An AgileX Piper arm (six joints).
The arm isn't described. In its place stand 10 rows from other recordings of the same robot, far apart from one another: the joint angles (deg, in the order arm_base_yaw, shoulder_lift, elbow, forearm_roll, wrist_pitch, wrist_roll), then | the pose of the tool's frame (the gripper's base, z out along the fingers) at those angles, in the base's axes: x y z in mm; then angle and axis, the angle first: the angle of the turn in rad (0 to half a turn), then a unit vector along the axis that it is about.
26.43 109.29 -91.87 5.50 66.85 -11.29 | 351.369 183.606 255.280 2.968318 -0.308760 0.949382 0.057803
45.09 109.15 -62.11 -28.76 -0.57 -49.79 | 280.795 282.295 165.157 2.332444 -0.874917 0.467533 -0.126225
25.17 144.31 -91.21 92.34 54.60 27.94 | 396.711 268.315 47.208 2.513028 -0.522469 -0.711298 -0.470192
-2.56 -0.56 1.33 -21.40 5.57 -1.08 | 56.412 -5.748 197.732 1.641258 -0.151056 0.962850 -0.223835
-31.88 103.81 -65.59 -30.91 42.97 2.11 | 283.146 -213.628 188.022 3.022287 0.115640 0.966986 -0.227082
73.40 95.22 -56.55 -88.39 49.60 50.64 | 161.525 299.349 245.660 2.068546 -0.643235 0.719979 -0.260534
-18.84 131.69 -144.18 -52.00 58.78 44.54 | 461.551 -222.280 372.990 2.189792 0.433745 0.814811 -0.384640
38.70 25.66 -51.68 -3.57 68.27 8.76 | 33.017 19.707 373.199 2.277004 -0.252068 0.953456 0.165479
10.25 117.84 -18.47 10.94 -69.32 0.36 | 248.613 28.537 64.568 2.006758 0.004279 0.999951 -0.008899
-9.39 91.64 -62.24 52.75 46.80 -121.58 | 328.522 -0.807 258.298 2.326022 -0.648940 0.760525 0.021856
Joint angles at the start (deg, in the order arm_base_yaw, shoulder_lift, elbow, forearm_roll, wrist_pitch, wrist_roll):
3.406 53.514 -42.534 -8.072 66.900 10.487
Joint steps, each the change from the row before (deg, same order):
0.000 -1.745 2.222 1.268 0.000 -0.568
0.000 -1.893 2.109 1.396 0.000 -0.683
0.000 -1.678 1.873 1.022 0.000 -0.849
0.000 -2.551 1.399 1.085 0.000 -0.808
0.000 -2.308 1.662 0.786 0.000 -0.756
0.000 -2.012 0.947 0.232 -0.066 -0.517
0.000 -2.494 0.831 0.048 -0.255 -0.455
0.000 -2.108 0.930 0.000 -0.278 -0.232
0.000 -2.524 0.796 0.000 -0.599 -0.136
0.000 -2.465 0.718 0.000 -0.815 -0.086
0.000 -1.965 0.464 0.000 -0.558 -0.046
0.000 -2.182 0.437 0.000 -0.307 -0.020
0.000 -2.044 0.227 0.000 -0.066 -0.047
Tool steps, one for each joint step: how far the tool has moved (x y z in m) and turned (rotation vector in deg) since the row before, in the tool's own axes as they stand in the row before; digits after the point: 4 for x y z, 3 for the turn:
0.0102 0.0011 0.0038 -1.088 0.676 -0.127
0.0101 0.0011 0.0032 -1.239 0.427 -0.156
0.0088 0.0007 0.0032 -0.906 0.337 -0.463
0.0088 0.0005 -0.0007 -1.118 -1.004 -0.311
0.0090 0.0002 0.0013 -0.785 -0.551 -0.417
0.0061 -0.0003 -0.0008 -0.324 -1.100 -0.385
0.0062 -0.0006 -0.0022 -0.221 -1.904 -0.376
0.0057 -0.0005 -0.0008 -0.127 -1.450 -0.190
0.0054 -0.0005 -0.0022 -0.198 -2.317 -0.074
0.0047 -0.0004 -0.0023 -0.214 -2.552 -0.024
0.0035 -0.0003 -0.0023 -0.168 -2.051 0.007
0.0040 -0.0004 -0.0028 -0.161 -2.045 0.041
0.0035 -0.0004 -0.0034 -0.143 -1.876 0.017

